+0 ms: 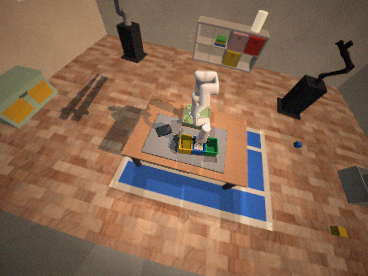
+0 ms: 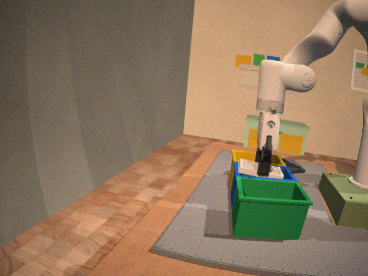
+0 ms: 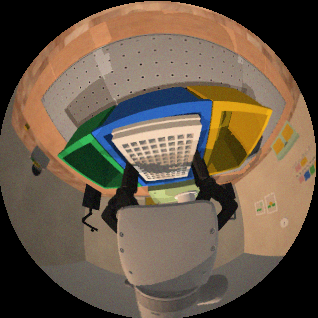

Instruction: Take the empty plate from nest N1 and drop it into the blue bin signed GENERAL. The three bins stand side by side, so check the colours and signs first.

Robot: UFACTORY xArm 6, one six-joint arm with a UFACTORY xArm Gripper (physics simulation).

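Where they show: gripper, fingertip midpoint: [image 1: 198,144] [image 2: 261,169] [image 3: 162,160]; arm's base, origin of the base link: [image 2: 365,184] [image 3: 185,193].
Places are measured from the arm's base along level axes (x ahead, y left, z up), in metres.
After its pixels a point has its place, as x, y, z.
The white plate [image 1: 198,146] {0.401, 0.173, 0.042} [image 2: 247,168] {0.405, 0.218, 0.050} [image 3: 160,147] {0.409, 0.175, 0.048}, with a grid of square wells, is level over the mouth of the blue bin [image 2: 292,176] {0.279, 0.176, 0.038} [image 3: 155,110] {0.444, 0.182, 0.037}, near rim height; I cannot tell whether it touches the rim. My gripper [image 2: 265,169] {0.373, 0.169, 0.038} [image 3: 162,160] {0.373, 0.169, 0.038} points down, shut on the plate's two sides. The green bin [image 1: 211,146] {0.289, 0.306, -0.058} [image 2: 270,215] {0.314, 0.351, -0.002} [image 3: 95,162] {0.291, 0.338, -0.013} and the yellow bin [image 1: 186,144] {0.376, 0.049, -0.057} [image 2: 240,155] {0.467, 0.009, 0.023} [image 3: 235,135] {0.394, -0.014, -0.018} stand on either side of the blue one. The plate hides most of the blue bin's inside. No bin sign is readable, and nest N1 cannot be made out.
The bins stand on a grey perforated mat [image 1: 160,145] {0.495, -0.197, -0.063} [image 2: 215,250] {0.403, 0.443, -0.063} [image 3: 165,60] {0.503, 0.166, -0.063} on a wooden table [image 1: 237,135] {0.008, 0.561, -0.076}. A dark flat object [image 1: 163,130] {0.320, -0.246, -0.051} [image 2: 295,166] {0.257, -0.247, -0.051} lies on the mat beyond the yellow bin. The arm's green base block [image 1: 190,116] {0.051, -0.031, 0.007} [image 2: 345,205] {0.109, 0.200, -0.008} is behind the bins.
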